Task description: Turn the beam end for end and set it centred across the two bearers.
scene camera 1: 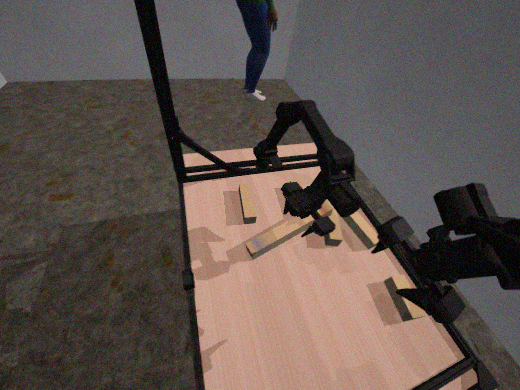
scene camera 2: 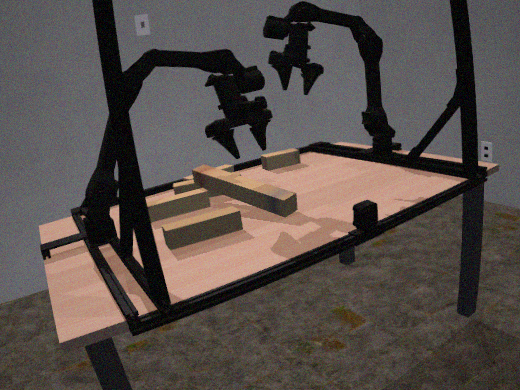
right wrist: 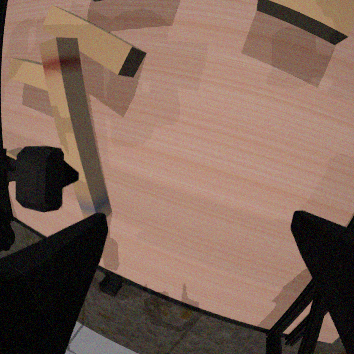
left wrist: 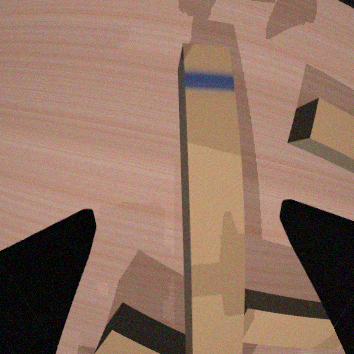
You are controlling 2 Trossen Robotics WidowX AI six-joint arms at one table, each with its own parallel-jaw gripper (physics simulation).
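Frame: origin at the left arm's base, x ahead, y left, z up, level; metres.
Seen in the pictures: left gripper, fingertip midpoint: (scene camera 1: pixel 293 225) (scene camera 2: pixel 251 154) (left wrist: pixel 188 214); right gripper, fingertip midpoint: (scene camera 1: pixel 384 271) (scene camera 2: pixel 295 92) (right wrist: pixel 201 222); left arm's base, link origin: (scene camera 1: pixel 261 164) (scene camera 2: pixel 102 240); right arm's base, link origin: (scene camera 2: pixel 383 154).
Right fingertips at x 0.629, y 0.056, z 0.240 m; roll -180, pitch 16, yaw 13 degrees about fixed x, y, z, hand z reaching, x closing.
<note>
Offsets run from my right fingertips to a thing's top centre.
The long pale wooden beam (scene camera 1: pixel 280 234) (scene camera 2: pixel 240 189) (left wrist: pixel 215 200) (right wrist: pixel 89 135) has a blue band near one end and a red band near the other. It looks tilted, its red end raised over a block @[0.270 m back, 0.113 m left, 0.209 m down] (scene camera 1: pixel 336 233) (right wrist: pixel 95 42) and its blue end low by the table. Several shorter blocks lie around; which two are the bearers I cannot tell. My left gripper (scene camera 1: pixel 295 224) (scene camera 2: pixel 251 153) (left wrist: pixel 188 214) is open and empty above the beam, which shows between its fingers in the left wrist view. My right gripper (scene camera 1: pixel 386 271) (scene camera 2: pixel 296 91) (right wrist: pixel 201 222) is open and empty, high above the table.
One block @[0.421 m back, 0.183 m right, 0.215 m down] (scene camera 1: pixel 247 201) (scene camera 2: pixel 202 229) (left wrist: pixel 332 130) lies apart from the beam. Another block @[0.053 m ahead, 0.211 m left, 0.212 m down] (scene camera 1: pixel 407 300) (scene camera 2: pixel 281 159) (right wrist: pixel 310 15) lies below my right gripper. A further block @[0.215 m back, 0.223 m left, 0.215 m down] (scene camera 1: pixel 362 230) lies near the dark frame rail. A small black box (scene camera 2: pixel 365 215) stands on the opposite rail.
</note>
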